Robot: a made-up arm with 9 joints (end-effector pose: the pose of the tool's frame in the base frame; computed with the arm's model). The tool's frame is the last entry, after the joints. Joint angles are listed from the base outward.
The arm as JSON. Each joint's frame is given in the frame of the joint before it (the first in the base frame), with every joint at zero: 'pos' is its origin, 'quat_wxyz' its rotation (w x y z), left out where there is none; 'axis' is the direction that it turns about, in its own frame. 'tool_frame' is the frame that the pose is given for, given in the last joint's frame.
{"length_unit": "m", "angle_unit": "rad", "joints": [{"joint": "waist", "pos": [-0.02, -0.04, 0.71], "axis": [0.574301, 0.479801, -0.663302]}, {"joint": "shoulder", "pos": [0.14, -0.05, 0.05], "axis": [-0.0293, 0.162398, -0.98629]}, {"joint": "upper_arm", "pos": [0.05, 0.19, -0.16], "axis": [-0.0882, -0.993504, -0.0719]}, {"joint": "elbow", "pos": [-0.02, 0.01, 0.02], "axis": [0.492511, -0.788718, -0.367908]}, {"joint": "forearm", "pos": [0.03, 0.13, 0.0], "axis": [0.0, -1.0, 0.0]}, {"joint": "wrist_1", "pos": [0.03, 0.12, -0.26], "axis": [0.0, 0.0, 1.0]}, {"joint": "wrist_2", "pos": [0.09, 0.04, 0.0], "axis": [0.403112, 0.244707, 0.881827]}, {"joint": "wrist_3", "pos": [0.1, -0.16, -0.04], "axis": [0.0, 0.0, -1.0]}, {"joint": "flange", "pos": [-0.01, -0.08, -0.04], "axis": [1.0, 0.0, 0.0]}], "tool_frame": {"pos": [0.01, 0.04, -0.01], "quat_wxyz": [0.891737, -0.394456, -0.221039, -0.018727]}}
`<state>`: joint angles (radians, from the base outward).
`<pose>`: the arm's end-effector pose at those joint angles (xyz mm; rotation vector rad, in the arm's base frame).
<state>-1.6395 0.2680 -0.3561 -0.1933 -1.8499 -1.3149 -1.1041 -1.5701 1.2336</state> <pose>-173.8 266.3 498.2 -1.9357 0.4289 -1.0563</pose>
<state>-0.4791 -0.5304 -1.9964 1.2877 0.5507 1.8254 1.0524 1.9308 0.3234</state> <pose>16.7 358.1 41.6 -1.0254 -0.1288 0.9717</pose>
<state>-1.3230 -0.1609 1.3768 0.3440 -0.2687 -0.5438 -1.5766 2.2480 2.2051</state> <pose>30.0 410.3 366.5 -1.0589 0.3338 1.7291</pose>
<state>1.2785 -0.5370 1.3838 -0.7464 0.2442 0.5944 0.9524 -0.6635 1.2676</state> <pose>748.6 198.8 445.7 0.6510 -0.1099 1.1426</pose>
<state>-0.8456 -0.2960 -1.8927 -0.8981 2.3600 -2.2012 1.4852 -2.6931 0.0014</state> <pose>24.9 154.4 170.6 0.7488 -1.8439 2.0609</pose>
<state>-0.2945 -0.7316 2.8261 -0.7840 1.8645 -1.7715 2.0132 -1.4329 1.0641</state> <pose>-410.6 35.6 569.2 1.4981 1.1056 0.0218</pose>
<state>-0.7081 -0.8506 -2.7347 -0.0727 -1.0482 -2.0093 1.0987 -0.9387 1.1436</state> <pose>73.7 326.2 835.5 -2.0155 1.6418 -0.8855</pose>
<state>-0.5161 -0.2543 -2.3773 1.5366 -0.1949 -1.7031 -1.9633 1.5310 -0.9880</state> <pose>19.0 342.6 182.7 -0.6500 0.0469 0.8195</pose>
